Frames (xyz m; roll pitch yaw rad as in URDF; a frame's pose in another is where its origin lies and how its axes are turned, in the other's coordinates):
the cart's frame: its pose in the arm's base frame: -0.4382 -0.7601 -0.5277 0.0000 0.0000 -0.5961
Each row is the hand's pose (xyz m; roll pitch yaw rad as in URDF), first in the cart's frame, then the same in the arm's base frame.
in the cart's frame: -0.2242 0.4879 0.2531 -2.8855 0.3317 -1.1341
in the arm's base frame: -0.3498 -0.2305 -0.2746 -2.8855 0.3317 -1.7302
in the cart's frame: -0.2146 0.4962 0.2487 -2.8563 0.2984 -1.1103
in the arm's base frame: -0.3372 -0.2290 -0.2790 -2.8563 0.2984 -1.7064
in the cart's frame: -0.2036 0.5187 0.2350 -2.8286 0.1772 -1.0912
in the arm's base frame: -0.3155 -0.2166 -0.2927 -2.8286 0.1772 -1.6873
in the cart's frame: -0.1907 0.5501 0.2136 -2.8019 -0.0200 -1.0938
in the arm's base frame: -0.2872 -0.1978 -0.3141 -2.8019 -0.0200 -1.6899
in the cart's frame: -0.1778 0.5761 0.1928 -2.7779 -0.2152 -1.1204
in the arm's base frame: -0.2619 -0.1835 -0.3349 -2.7779 -0.2152 -1.7165
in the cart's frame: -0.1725 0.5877 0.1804 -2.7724 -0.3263 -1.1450
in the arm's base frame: -0.2510 -0.1769 -0.3473 -2.7724 -0.3263 -1.7411
